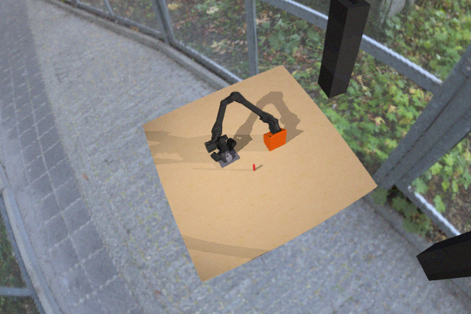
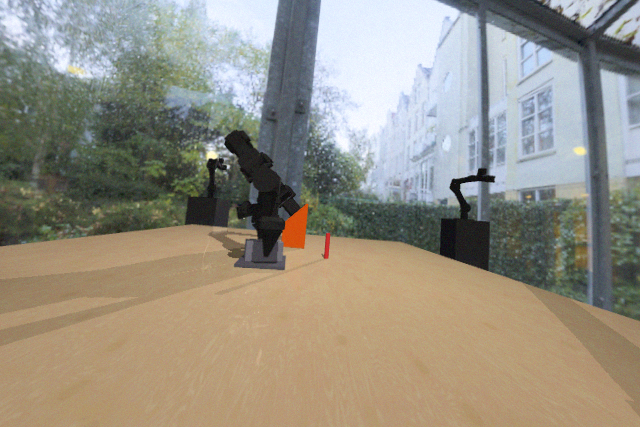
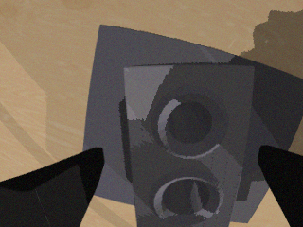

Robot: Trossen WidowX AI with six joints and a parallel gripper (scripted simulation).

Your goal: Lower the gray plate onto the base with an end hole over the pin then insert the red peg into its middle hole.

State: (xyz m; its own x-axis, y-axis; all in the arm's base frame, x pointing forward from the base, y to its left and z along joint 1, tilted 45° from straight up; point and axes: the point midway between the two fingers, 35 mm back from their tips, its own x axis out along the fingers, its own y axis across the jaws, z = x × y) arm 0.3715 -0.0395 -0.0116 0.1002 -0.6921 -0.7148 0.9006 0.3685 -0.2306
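The gray plate is 20 mm above my gripper tip. Round my gripper tip: dark flat base 20 mm below, 10 mm to the left, 10 mm behind; red peg 170 mm to the left, 150 mm behind, 20 mm above.
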